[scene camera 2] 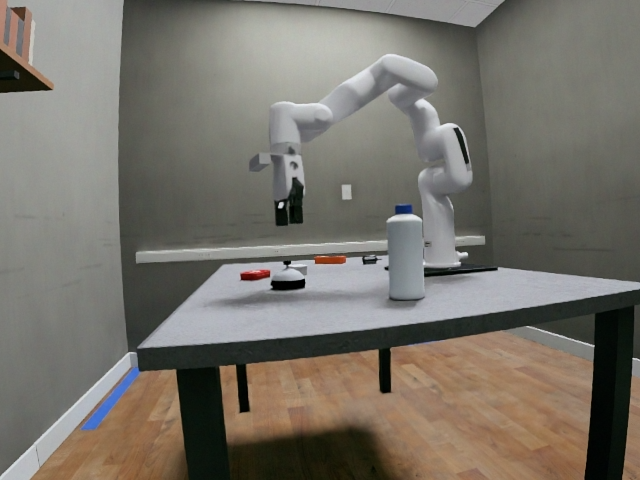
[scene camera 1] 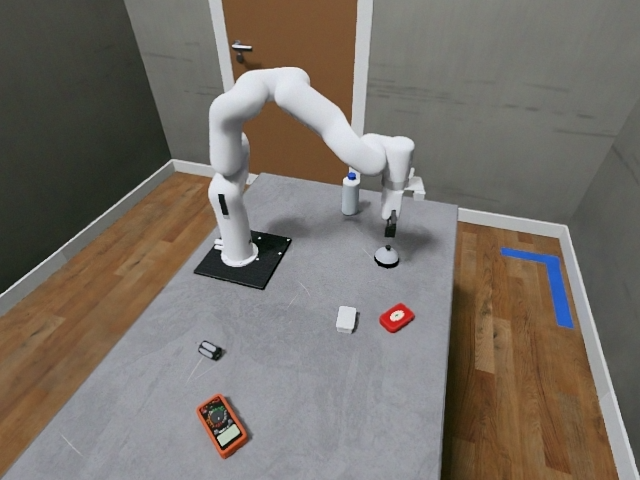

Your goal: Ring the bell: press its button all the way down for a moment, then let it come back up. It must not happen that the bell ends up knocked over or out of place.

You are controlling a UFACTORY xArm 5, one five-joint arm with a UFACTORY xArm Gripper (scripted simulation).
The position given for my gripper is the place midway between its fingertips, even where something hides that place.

Labels:
my gripper: scene camera 2 288,225; scene camera 1 388,227

